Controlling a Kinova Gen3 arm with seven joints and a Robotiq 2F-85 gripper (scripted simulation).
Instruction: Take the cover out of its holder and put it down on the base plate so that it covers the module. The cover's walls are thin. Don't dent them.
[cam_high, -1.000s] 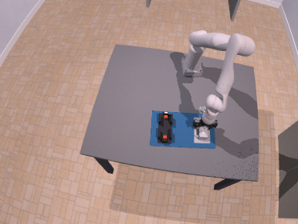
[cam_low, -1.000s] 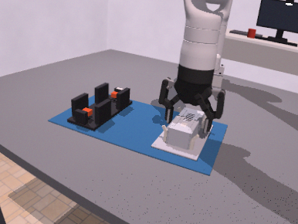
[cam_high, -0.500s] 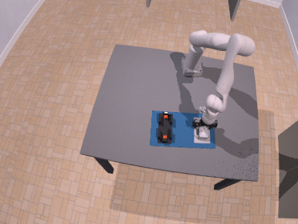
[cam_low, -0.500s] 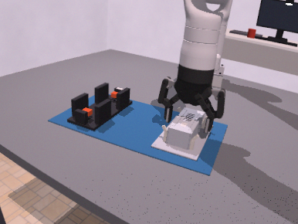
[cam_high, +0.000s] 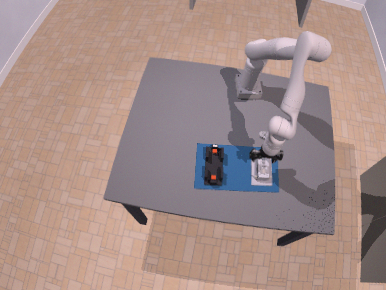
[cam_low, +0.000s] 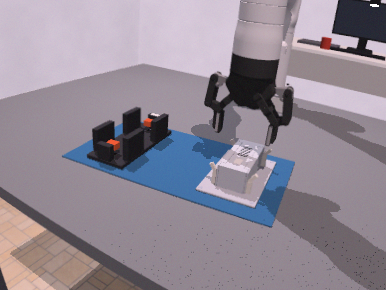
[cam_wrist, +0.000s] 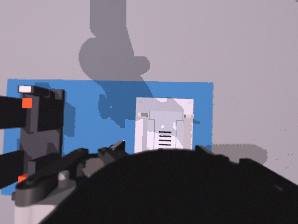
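Right now my hand is 50 mm above the light grey cover, 10 mm to the right of it and 10 mm short of it.
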